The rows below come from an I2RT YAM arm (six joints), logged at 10 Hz.
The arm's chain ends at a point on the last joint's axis. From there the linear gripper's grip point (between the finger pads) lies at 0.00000 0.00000 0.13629 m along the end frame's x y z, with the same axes.
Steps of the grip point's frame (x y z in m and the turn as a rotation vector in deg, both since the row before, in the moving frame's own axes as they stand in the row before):
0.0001, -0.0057, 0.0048, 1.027, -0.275, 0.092
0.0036, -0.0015, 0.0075, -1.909, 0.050, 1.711
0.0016, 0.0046, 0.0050, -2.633, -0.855, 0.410
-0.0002, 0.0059, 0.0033, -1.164, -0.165, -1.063
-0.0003, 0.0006, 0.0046, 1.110, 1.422, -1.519
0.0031, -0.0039, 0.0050, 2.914, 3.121, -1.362
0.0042, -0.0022, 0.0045, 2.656, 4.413, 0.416
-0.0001, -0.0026, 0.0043, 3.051, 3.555, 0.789
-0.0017, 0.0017, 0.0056, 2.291, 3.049, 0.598
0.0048, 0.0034, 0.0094, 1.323, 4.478, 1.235
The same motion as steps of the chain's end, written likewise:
0.0008, -0.0033, 0.0048, 1.027, -0.275, 0.092
0.0035, -0.0060, 0.0076, -1.909, 0.050, 1.711
0.0037, -0.0017, 0.0052, -2.633, -0.855, 0.410
0.0002, 0.0031, 0.0033, -1.164, -0.165, -1.063
-0.0036, 0.0033, 0.0047, 1.110, 1.422, -1.519
-0.0042, 0.0031, 0.0054, 2.914, 3.121, -1.362
-0.0063, 0.0041, 0.0051, 2.656, 4.413, 0.416
-0.0086, 0.0046, 0.0048, 3.051, 3.555, 0.789
-0.0090, 0.0071, 0.0059, 2.291, 3.049, 0.598
-0.0059, 0.0064, 0.0099, 1.323, 4.478, 1.235

